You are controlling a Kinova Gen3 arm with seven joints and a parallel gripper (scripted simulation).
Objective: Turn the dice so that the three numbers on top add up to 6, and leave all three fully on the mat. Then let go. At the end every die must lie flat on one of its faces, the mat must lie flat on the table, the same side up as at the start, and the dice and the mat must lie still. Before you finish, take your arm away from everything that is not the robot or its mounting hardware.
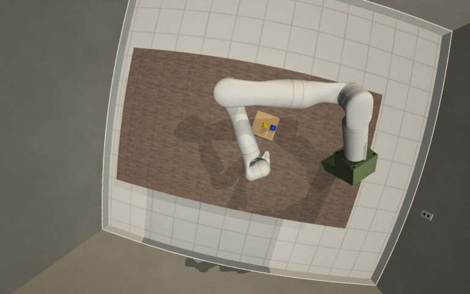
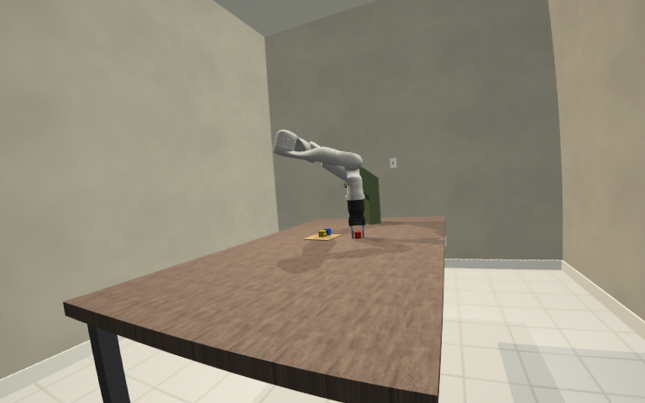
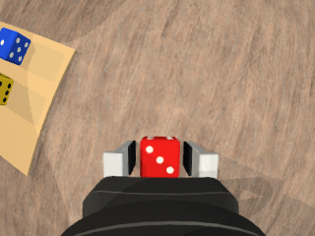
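Right now the red die is right at my hand. Round my hand: yellow die: 180 mm to the right, 40 mm behind; blue die: 170 mm to the right, 90 mm behind; tan mat: 180 mm to the right, 40 mm behind, 20 mm below.
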